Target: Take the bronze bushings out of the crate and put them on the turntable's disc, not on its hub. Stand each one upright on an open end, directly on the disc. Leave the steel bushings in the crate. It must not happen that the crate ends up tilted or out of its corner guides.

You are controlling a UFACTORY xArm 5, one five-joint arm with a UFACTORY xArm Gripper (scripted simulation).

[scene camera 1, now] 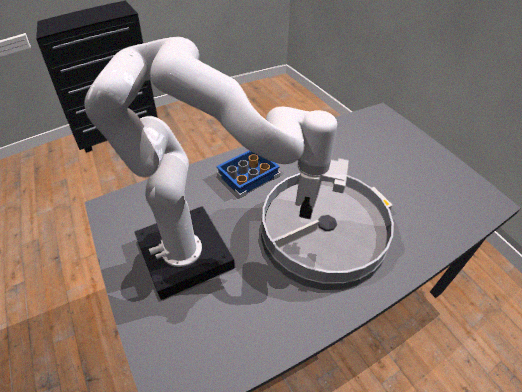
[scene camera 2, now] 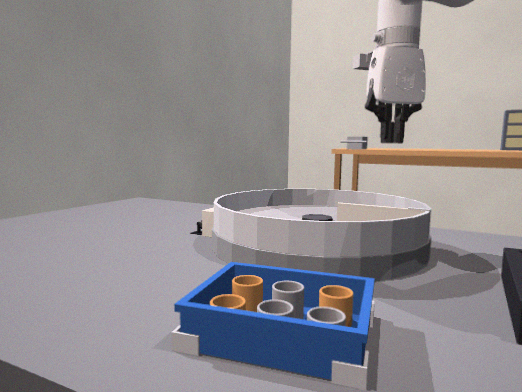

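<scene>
A blue crate is visible in scene camera 1 (pixel 262 178), and so is my gripper. The crate is visible in scene camera 2 (pixel 307 347) too, again together with my gripper. On a turntable, (scene camera 1: pixel 351 232) and (scene camera 2: pixel 307 213) are the same spot. On my gripper, (scene camera 1: pixel 304 208) and (scene camera 2: pixel 420 103) are likewise one and the same spot.
</scene>
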